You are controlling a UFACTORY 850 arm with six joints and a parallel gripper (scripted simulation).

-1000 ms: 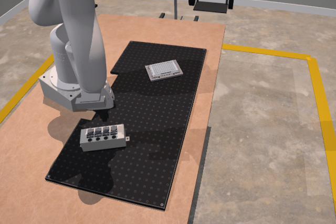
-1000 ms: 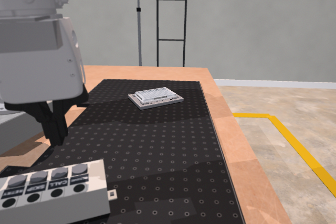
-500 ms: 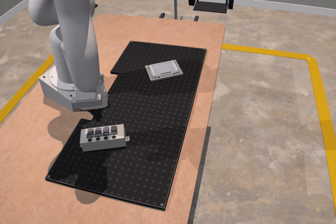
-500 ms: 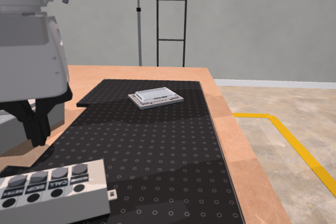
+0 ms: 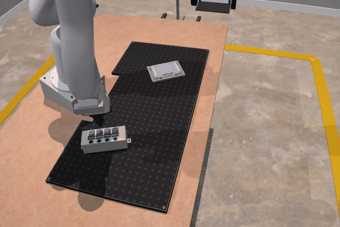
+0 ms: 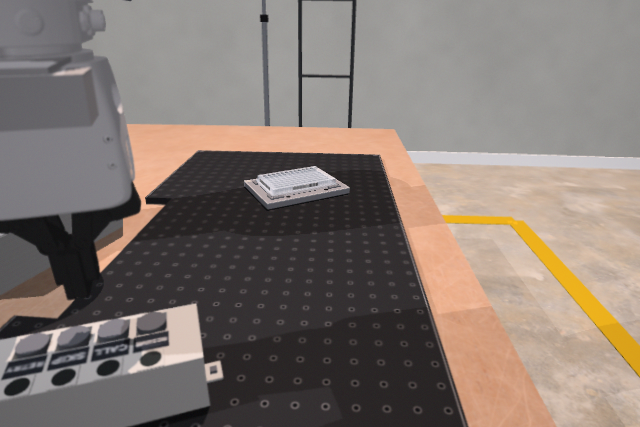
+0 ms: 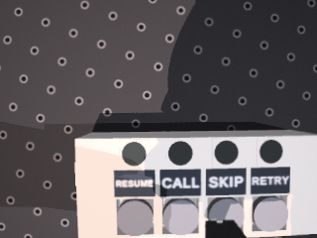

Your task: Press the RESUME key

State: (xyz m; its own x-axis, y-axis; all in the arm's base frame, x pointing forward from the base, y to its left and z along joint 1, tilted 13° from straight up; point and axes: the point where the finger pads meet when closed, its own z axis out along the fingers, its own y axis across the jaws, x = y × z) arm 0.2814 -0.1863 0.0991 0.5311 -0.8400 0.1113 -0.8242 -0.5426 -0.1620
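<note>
Right now the grey operator panel is 80 mm below my hand. The rest, counted from my hand: white well plate: 470 mm to the left, 100 mm below, 40 mm ahead.
</note>
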